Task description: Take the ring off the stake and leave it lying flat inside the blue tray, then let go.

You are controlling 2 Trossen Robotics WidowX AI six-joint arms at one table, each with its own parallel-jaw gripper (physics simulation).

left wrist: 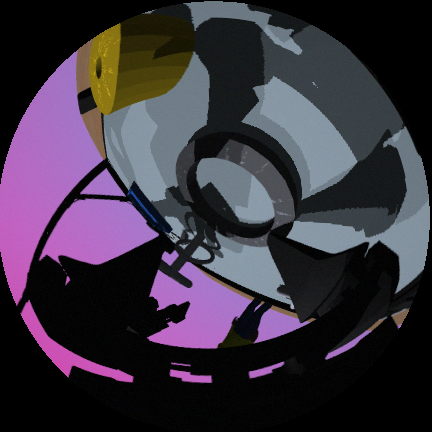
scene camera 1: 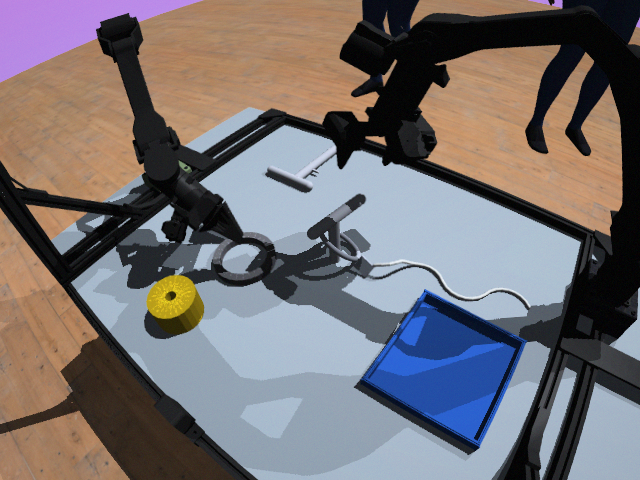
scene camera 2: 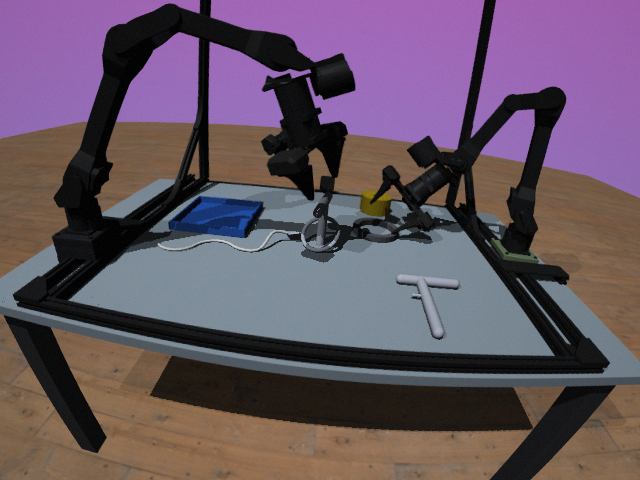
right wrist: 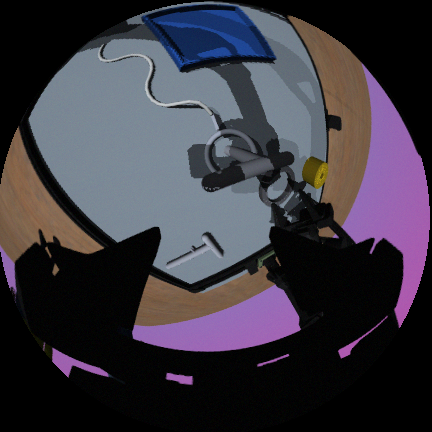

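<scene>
The stake stands upright mid-table with a crossbar on top. A thin grey ring with a white cord hangs tilted around its post. The blue tray is empty. My left gripper is open beside a thick dark-grey ring that lies flat on the table; one finger overlaps its edge in the wrist view. My right gripper is open and empty, high above the table near the stake.
A yellow cylinder with a center hole stands near the thick ring. A loose T-shaped piece lies flat. The cord winds past the tray. Black rails edge the table.
</scene>
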